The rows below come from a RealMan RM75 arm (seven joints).
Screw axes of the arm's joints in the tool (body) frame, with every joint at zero. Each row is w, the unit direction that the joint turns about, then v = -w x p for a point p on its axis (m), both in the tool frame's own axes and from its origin. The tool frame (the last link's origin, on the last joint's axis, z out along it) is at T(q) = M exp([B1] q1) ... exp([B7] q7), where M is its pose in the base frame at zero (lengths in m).
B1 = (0, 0, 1, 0, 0, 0)
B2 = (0, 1, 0, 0.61, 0, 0)
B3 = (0, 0, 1, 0, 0, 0)
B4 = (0, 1, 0, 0.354, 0, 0)
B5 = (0, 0, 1, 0, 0, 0)
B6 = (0, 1, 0, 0.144, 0, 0)
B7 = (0, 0, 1, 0, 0, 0)
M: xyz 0 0 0.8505 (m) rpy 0 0 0 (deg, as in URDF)
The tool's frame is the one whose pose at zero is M.
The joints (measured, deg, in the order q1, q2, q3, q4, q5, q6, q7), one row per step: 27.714, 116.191, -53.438, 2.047, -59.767, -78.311, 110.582; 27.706, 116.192, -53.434, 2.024, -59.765, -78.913, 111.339; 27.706, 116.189, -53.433, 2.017, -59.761, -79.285, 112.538; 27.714, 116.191, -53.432, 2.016, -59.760, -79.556, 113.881; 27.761, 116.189, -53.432, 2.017, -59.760, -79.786, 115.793; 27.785, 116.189, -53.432, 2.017, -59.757, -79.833, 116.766; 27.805, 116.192, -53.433, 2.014, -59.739, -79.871, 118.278; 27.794, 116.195, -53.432, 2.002, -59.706, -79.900, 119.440; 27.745, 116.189, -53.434, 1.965, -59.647, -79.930, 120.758; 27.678, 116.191, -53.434, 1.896, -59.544, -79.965, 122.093; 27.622, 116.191, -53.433, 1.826, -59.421, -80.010, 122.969; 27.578, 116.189, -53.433, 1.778, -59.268, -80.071, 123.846; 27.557, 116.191, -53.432, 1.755, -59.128, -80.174, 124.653; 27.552, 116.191, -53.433, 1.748, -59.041, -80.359, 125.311; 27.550, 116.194, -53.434, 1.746, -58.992, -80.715, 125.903; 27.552, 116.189, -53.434, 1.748, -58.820, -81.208, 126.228
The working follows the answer.
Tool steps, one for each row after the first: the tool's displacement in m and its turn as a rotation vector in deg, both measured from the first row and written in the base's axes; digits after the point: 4 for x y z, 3 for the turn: -0.0013, -0.0003, 0.0006, -0.163, 0.933, 0.157; -0.0022, -0.0005, 0.0011, -0.562, 2.094, -0.070; -0.0028, -0.0006, 0.0013, -1.052, 3.320, -0.436; -0.0036, -0.0005, 0.0015, -1.788, 4.972, -1.047; -0.0038, -0.0004, 0.0016, -2.175, 5.776, -1.416; -0.0040, -0.0003, 0.0017, -2.770, 7.013, -2.038; -0.0040, -0.0003, 0.0018, -3.205, 7.970, -2.543; -0.0038, -0.0004, 0.0020, -3.664, 9.047, -3.144; -0.0036, -0.0004, 0.0025, -4.076, 10.156, -3.757; -0.0035, -0.0004, 0.0029, -4.282, 10.910, -4.152; -0.0034, -0.0003, 0.0035, -4.476, 11.694, -4.548; -0.0034, -0.0002, 0.0039, -4.665, 12.450, -4.866; -0.0038, -0.0003, 0.0043, -4.841, 13.108, -5.024; -0.0046, -0.0004, 0.0047, -5.014, 13.787, -4.993; -0.0056, -0.0005, 0.0056, -4.964, 14.369, -4.767
Tool pose at each row, in the base's axes (x y z in m, rotation vector in deg; rounded; the steps above come from the unrounded poses): 0.3145, 0.3038, -0.0336, -84.011, 118.740, 88.723; 0.3131, 0.3035, -0.0329, -83.818, 119.363, 89.629; 0.3123, 0.3033, -0.0325, -83.100, 120.523, 90.443; 0.3116, 0.3032, -0.0322, -82.186, 121.872, 91.196; 0.3109, 0.3033, -0.0320, -80.797, 123.817, 92.096; 0.3107, 0.3034, -0.0320, -80.024, 124.819, 92.478; 0.3105, 0.3035, -0.0319, -78.746, 126.381, 93.036; 0.3104, 0.3035, -0.0318, -77.701, 127.564, 93.474; 0.3106, 0.3034, -0.0315, -76.458, 128.868, 93.971; 0.3109, 0.3034, -0.0311, -75.146, 130.136, 94.528; 0.3110, 0.3034, -0.0306, -74.249, 130.904, 94.975; 0.3111, 0.3035, -0.0301, -73.322, 131.669, 95.460; 0.3110, 0.3036, -0.0297, -72.503, 132.385, 95.951; 0.3107, 0.3036, -0.0293, -71.945, 132.978, 96.418; 0.3099, 0.3034, -0.0289, -71.619, 133.513, 96.993; 0.3089, 0.3033, -0.0280, 71.226, -133.093, -97.319

